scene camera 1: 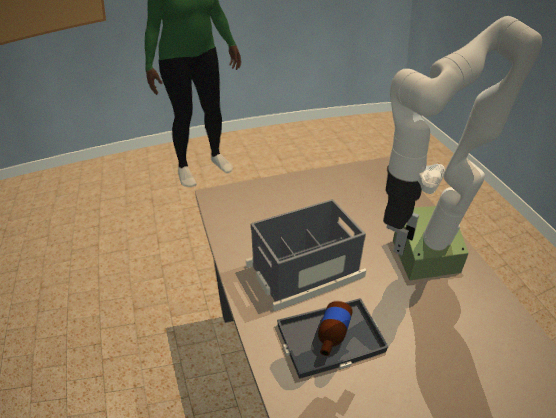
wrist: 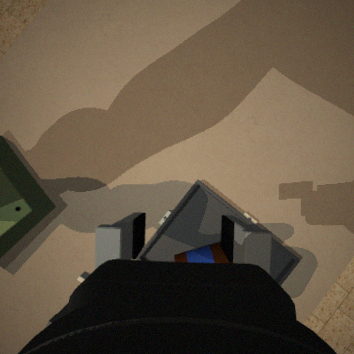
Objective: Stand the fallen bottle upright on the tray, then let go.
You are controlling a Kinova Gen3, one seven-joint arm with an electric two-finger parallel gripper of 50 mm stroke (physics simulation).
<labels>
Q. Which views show the gripper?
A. Scene camera 1 and the wrist view: all of them.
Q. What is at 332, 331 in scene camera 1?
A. A brown bottle.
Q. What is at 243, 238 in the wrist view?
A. The gripper.
</labels>
